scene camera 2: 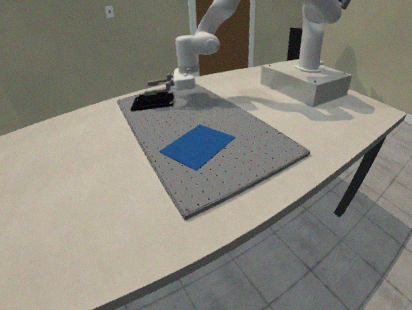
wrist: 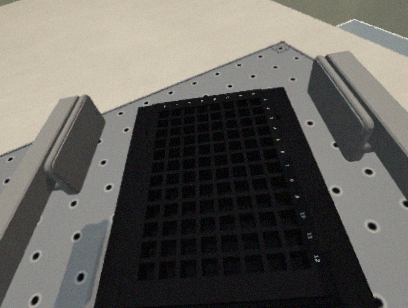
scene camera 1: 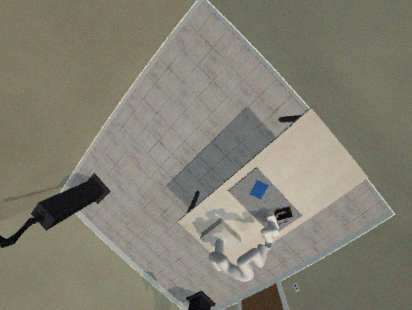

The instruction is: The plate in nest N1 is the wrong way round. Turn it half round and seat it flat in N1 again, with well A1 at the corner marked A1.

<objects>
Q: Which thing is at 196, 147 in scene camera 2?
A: A flat blue rectangle.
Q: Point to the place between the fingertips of my gripper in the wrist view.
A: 198, 91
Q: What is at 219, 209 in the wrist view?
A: A black well plate.
</objects>
